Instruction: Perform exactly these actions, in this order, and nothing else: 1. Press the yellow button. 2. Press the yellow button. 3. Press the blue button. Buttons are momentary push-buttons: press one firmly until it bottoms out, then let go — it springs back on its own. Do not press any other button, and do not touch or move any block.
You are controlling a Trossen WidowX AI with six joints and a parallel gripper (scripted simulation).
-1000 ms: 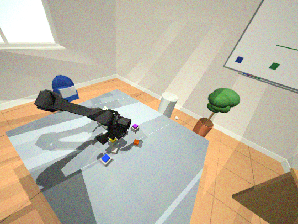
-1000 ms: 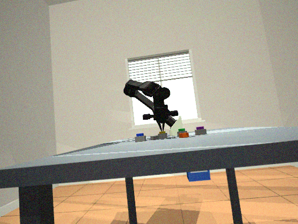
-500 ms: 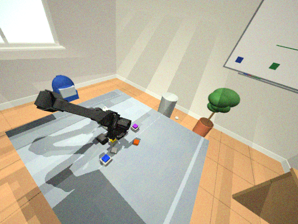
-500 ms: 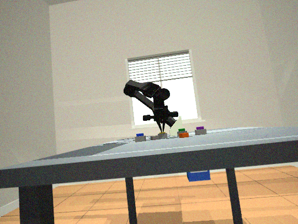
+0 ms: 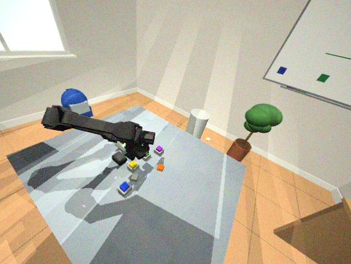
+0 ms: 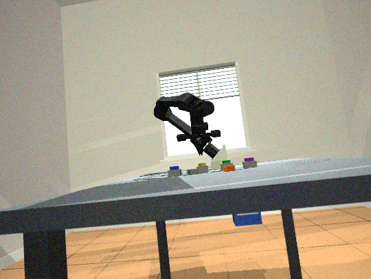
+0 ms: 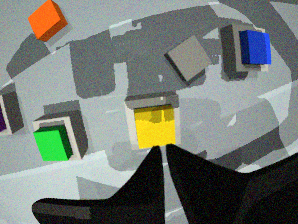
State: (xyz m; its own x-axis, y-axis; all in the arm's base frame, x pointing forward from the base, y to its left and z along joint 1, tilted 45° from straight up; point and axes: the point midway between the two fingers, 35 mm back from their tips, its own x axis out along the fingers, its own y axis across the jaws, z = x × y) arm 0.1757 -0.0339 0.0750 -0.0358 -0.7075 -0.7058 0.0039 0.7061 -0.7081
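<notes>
Right now my gripper tip is 40 mm above the yellow button. The rest, counted from my gripper tip: green button: 100 mm to the left, 40 mm below; blue button: 70 mm ahead, 110 mm to the right, 40 mm below; orange block: 120 mm ahead, 100 mm to the left, 60 mm below.
</notes>
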